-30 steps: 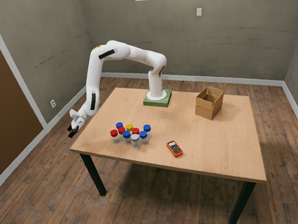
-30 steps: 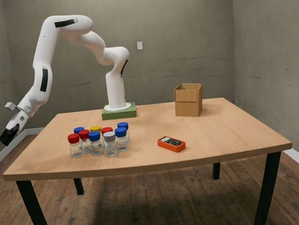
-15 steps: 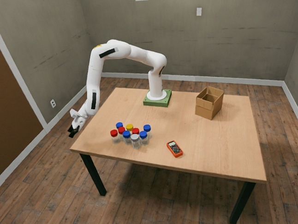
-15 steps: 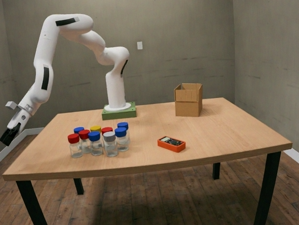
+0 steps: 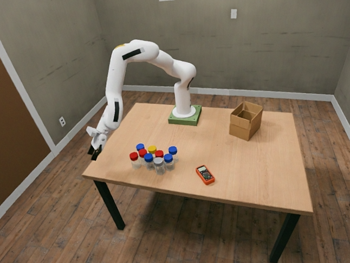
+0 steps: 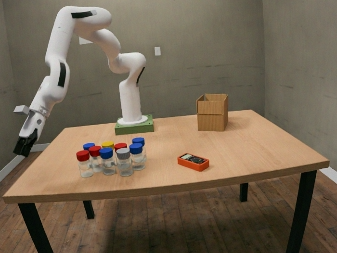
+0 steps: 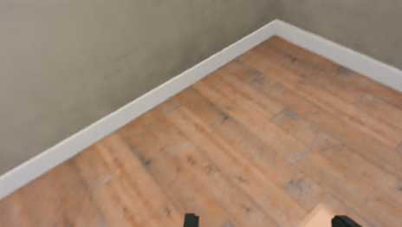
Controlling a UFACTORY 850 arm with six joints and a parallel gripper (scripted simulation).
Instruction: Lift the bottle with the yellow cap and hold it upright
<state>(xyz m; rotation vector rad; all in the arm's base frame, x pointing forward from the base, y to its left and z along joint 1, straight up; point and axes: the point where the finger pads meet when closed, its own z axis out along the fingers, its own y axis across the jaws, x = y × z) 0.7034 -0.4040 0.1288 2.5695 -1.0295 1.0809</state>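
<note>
The yellow-capped bottle is 31 cm to the left of my hand, 18 cm behind it and 13 cm below it. Round my hand: orange multimeter: 66 cm to the left, 16 cm below, 9 cm behind; grey-capped bottle: 38 cm to the left, 13 cm below, 8 cm behind.
</note>
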